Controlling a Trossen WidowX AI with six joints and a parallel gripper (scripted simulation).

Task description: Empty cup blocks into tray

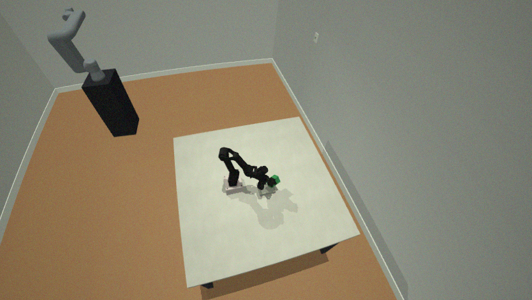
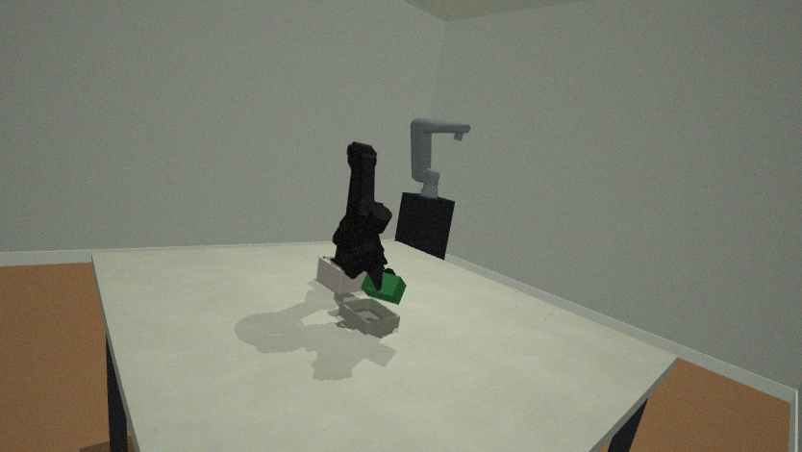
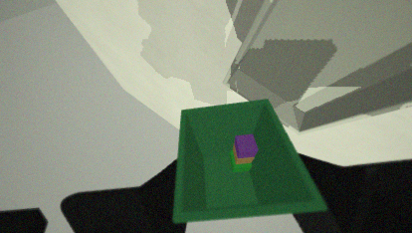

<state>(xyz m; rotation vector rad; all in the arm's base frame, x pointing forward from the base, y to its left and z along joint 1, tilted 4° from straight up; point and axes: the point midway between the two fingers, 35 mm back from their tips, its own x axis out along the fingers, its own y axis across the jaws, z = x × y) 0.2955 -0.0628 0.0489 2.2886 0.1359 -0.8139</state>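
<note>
Now: the green block 20 mm to the left of my gripper tip and 20 mm ahead of it. From my gripper tip the other things lie so: purple block 10 mm to the left, 10 mm below, 10 mm behind; green cup 20 mm to the left, 20 mm above, 10 mm ahead; orange block 20 mm to the left, 10 mm below.
</note>
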